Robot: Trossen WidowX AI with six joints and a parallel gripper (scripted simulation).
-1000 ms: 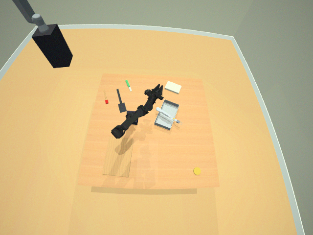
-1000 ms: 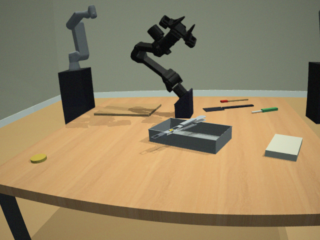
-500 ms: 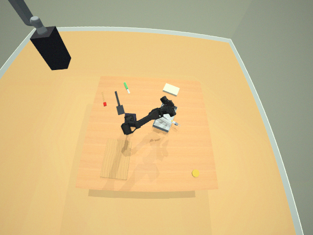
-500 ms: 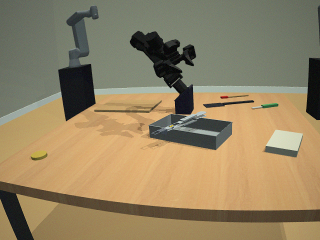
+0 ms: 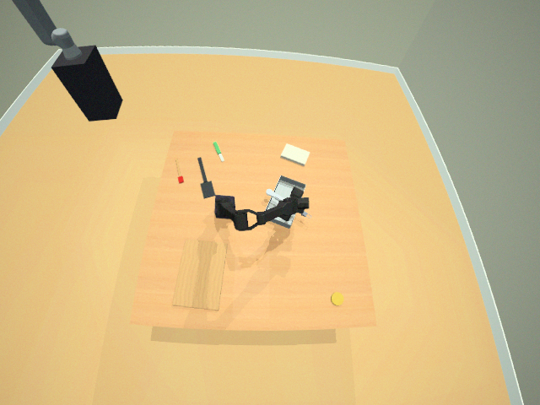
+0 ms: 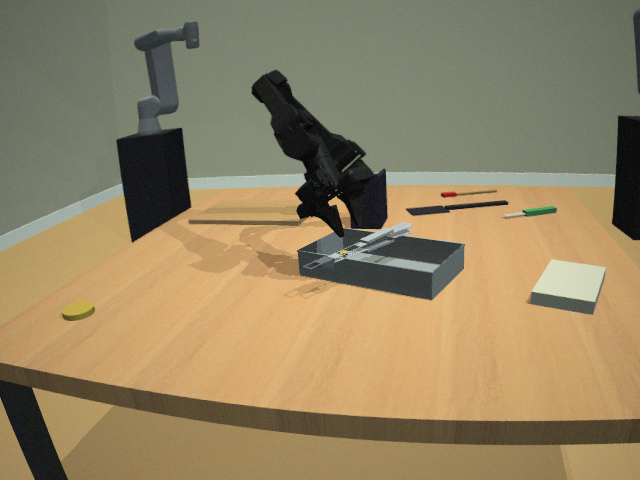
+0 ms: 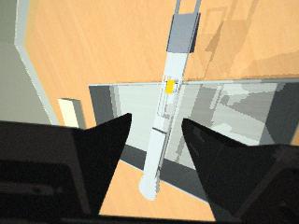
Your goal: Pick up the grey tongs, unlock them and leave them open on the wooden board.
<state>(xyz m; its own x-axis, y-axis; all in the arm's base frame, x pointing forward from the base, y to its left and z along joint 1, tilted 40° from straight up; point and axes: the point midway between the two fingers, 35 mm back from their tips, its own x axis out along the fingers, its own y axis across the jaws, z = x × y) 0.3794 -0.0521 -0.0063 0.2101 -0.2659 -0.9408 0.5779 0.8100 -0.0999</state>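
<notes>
My gripper tip is now 3 cm short of the yellow lock piece, 2 cm to the left of it and 3 cm above it. From my gripper tip the other things lie so: grey roasting tin: 3 cm behind, 6 cm to the left, 7 cm below; then dark spatula: 52 cm behind, 27 cm to the left, 10 cm below; then white block: 10 cm ahead, 43 cm to the left, 9 cm below.
</notes>
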